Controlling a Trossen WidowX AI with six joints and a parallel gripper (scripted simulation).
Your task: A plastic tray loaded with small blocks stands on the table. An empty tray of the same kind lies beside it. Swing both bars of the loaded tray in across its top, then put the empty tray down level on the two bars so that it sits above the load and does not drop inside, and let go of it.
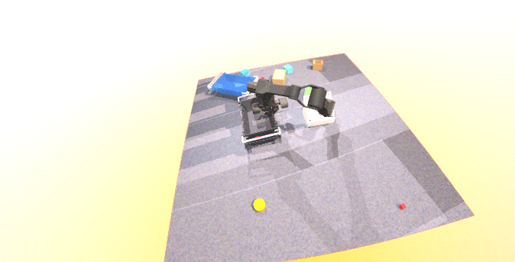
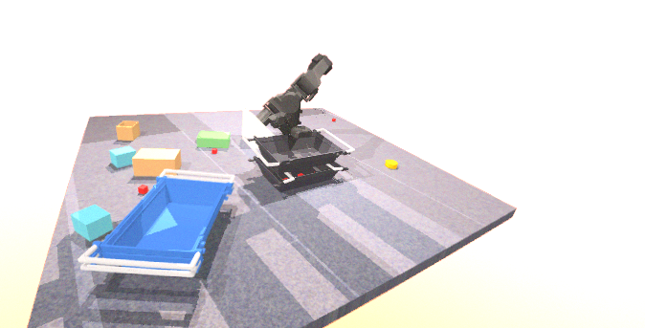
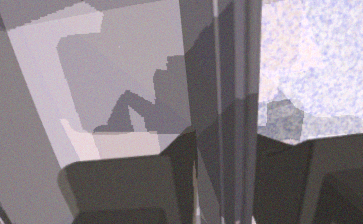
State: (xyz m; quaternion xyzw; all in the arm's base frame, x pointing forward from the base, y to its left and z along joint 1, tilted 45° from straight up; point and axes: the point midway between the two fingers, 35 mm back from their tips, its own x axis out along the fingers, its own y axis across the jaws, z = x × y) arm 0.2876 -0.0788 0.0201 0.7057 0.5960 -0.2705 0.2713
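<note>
Now: gripper tip 70 mm short of the dark tray, 30 mm below it and 10 mm to the left of it. The rest, counted from my gripper tip: green block: 310 mm behind, 160 mm to the right, 60 mm below; yellow disc: 420 mm to the left, 170 mm ahead, 70 mm below.
</note>
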